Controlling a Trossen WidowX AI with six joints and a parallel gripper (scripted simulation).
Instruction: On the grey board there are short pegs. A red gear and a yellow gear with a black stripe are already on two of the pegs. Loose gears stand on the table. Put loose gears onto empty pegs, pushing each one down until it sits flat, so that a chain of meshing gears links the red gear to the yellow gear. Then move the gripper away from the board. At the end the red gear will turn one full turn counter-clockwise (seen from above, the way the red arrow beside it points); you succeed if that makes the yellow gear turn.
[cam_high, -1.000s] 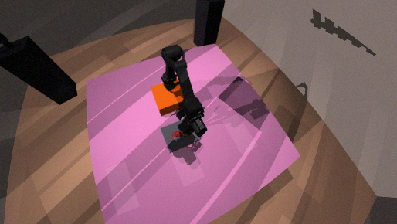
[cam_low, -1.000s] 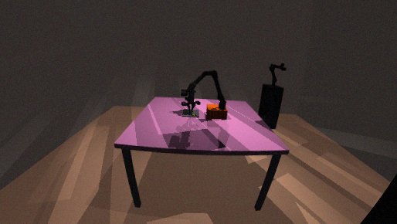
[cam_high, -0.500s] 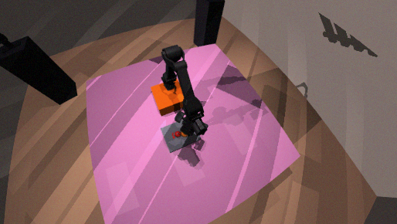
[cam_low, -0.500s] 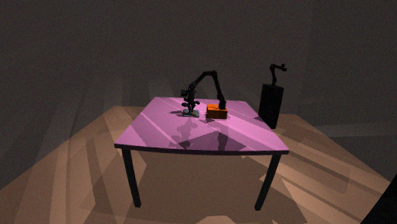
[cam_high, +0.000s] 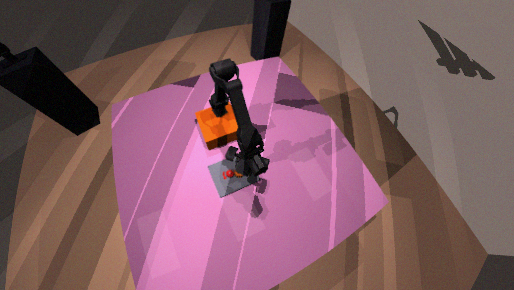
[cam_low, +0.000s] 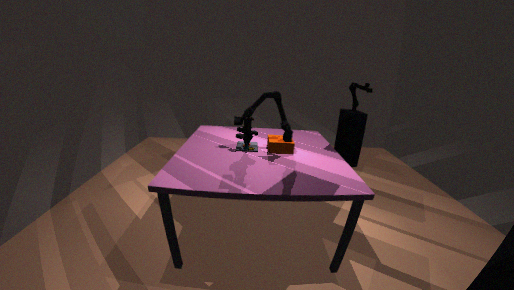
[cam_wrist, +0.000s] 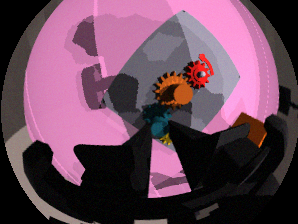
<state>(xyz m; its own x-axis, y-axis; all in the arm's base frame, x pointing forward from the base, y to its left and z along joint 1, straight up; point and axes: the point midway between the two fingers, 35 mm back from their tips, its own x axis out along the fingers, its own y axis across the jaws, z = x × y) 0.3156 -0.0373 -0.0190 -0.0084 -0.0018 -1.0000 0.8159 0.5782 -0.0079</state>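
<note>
The teal gear lies 10 mm below my gripper tip. Round my gripper tip: red gear: 20 mm behind, 80 mm to the right, 20 mm below; orange gear: 40 mm to the right, 10 mm below; yellow gear: 30 mm behind, 10 mm to the left, 20 mm below.
</note>
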